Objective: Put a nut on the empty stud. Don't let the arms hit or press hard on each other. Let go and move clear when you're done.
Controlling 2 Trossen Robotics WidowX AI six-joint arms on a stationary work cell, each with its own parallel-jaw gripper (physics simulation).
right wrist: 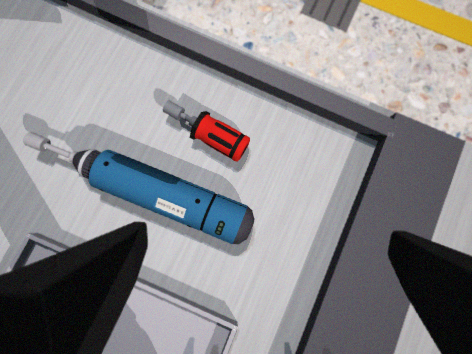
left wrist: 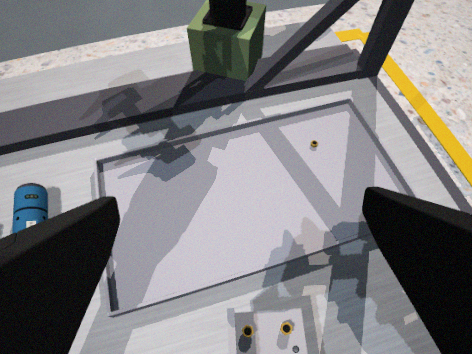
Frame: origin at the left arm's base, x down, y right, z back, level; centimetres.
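Seen in the pictures: left gripper, fingertip midpoint: (left wrist: 242, 204); right gripper, fingertip midpoint: (right wrist: 267, 237); right arm's base, origin of the base link: (left wrist: 228, 15).
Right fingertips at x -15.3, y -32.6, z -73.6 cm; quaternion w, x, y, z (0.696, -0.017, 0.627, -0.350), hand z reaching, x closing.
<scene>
Pixels of each thing's top centre, then the offset from my right fingertips to it. "spot": a spot on its surface instead.
- small brass nut, middle of its top: (left wrist: 314, 142) dx +19.9, dy +40.4, dz -2.9 cm
- shallow pale tray, middle of its top: (left wrist: 254, 184) dx +19.2, dy +30.0, dz +3.3 cm
- light block, surface spot: (left wrist: 268, 345) spot: dx +14.2, dy +27.8, dz +22.6 cm
- small grey round spot, surface spot: (left wrist: 295, 349) spot: dx +14.4, dy +30.2, dz +23.3 cm
- blue electric screwdriver, middle of its top: (right wrist: 132, 179) (left wrist: 19, 266) dx +16.7, dy +1.4, dz +11.4 cm
- short red-handled driver, middle of its top: (right wrist: 204, 123) dx +17.9, dy -7.0, dz +9.2 cm
- green block, middle of its top: (left wrist: 228, 15) dx +10.8, dy +29.9, dz -22.9 cm
A small brass nut (left wrist: 314, 144) lies in the shallow pale tray (left wrist: 240, 240) (right wrist: 175, 320), toward the far right in the left wrist view. A light block (left wrist: 268, 345) is partly visible at that view's bottom edge. Two brass rings with dark centres, one left (left wrist: 247, 331) and one right (left wrist: 286, 328), show on it, and a small grey round spot (left wrist: 295, 349) is near the right one; I cannot tell if it is a stud. My left gripper (left wrist: 242, 204) is open, above the tray. My right gripper (right wrist: 267, 237) is open and empty, above the table near its dark edge.
A blue electric screwdriver (right wrist: 165, 195) (left wrist: 31, 207) lies beside the tray. A short red-handled driver (right wrist: 222, 136) lies near it. A green block (left wrist: 225, 47) with a black part on top stands beyond the dark frame rail (right wrist: 280, 80). Dark slanted bars (left wrist: 305, 47) rise from the rail.
</scene>
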